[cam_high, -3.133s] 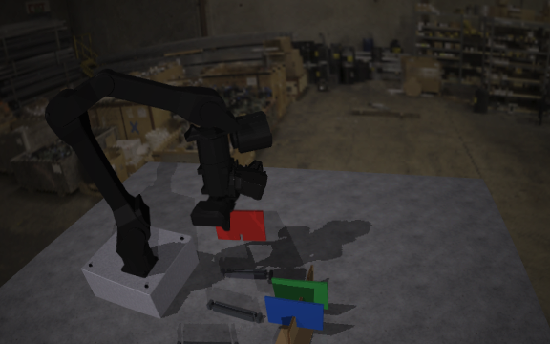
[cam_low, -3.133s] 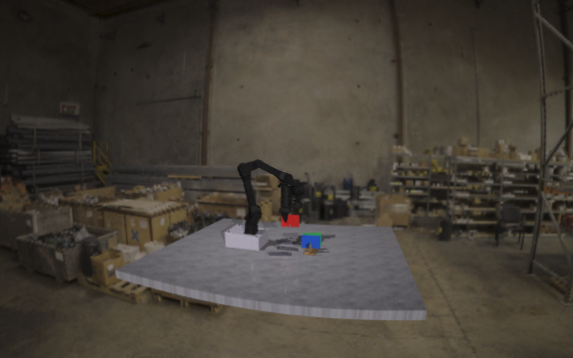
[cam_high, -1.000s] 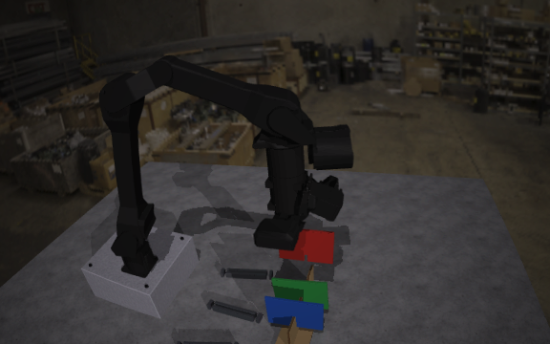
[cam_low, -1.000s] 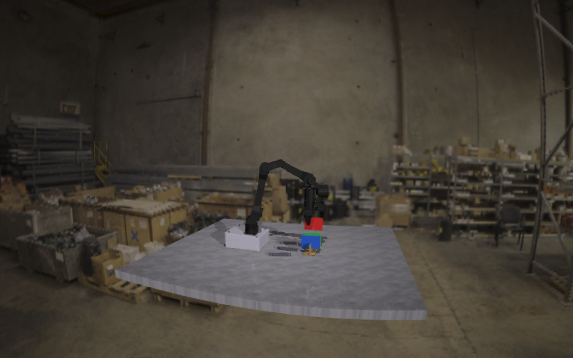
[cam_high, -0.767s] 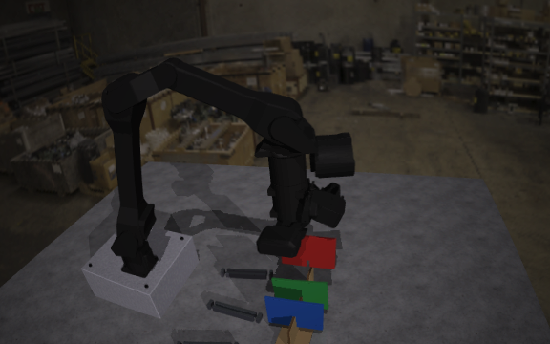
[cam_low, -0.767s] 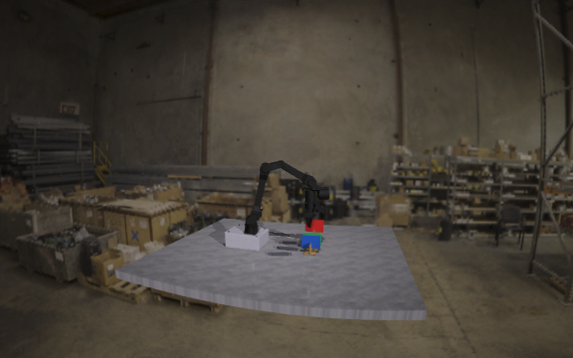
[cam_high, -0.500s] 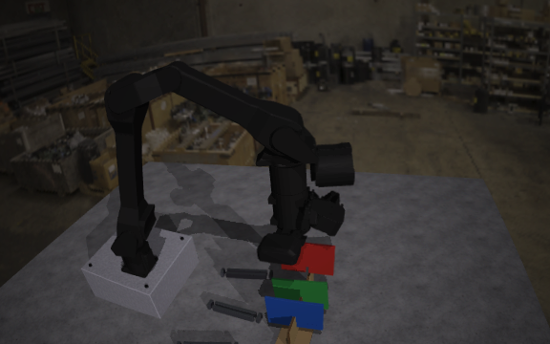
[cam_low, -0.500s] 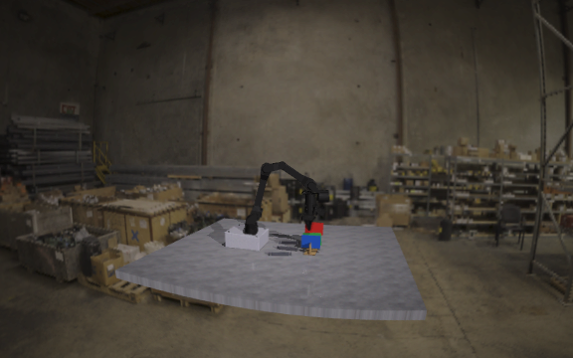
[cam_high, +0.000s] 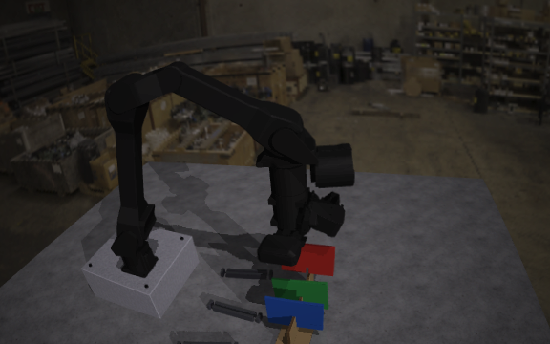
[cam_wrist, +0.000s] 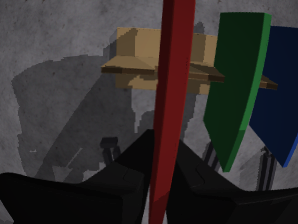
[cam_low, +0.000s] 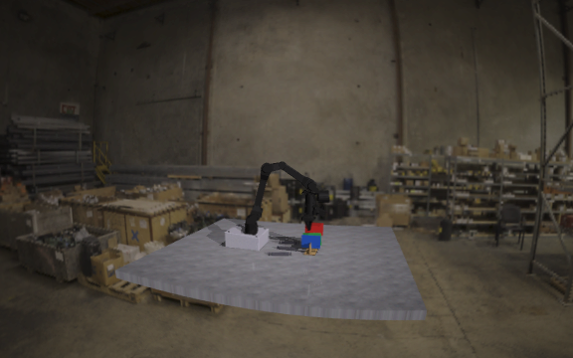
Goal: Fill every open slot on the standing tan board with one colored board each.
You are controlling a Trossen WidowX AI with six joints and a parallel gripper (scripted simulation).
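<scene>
My gripper tip is 3 cm short of the red board. Also, from my gripper tip: blue board 2 cm ahead, 10 cm to the right, 5 cm below; green board 2 cm ahead, 5 cm to the right, 5 cm below; tan board 2 cm ahead, 5 cm to the right, 7 cm below.
</scene>
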